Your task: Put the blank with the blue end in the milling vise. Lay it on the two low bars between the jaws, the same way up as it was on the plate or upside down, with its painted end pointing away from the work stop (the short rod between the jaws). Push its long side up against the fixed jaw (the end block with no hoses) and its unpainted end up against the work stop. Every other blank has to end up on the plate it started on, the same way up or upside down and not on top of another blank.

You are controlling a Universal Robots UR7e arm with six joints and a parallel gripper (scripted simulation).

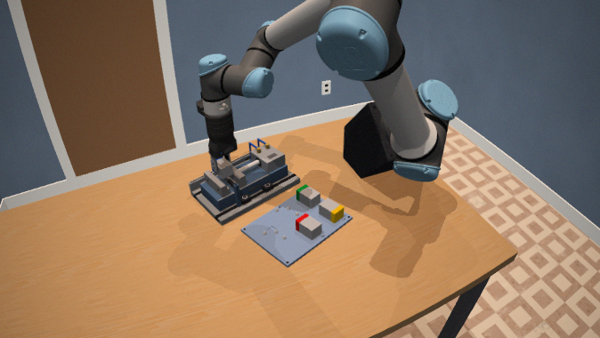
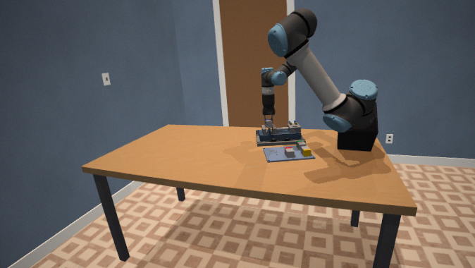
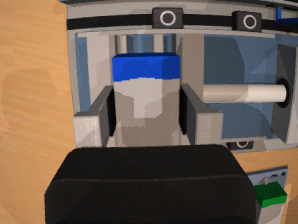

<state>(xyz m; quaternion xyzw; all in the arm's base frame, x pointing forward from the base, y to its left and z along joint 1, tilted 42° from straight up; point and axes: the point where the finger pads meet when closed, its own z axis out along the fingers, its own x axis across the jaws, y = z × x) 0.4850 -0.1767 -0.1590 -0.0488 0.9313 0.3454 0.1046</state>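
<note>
My gripper is now 2 cm above the blue-ended blank. Round my hand: work stop 5 cm to the left, 5 cm below, 1 cm behind; then pale rod 8 cm behind, 6 cm below, 1 cm to the right; then fixed jaw 6 cm below, 3 cm ahead, 1 cm to the left.
</note>
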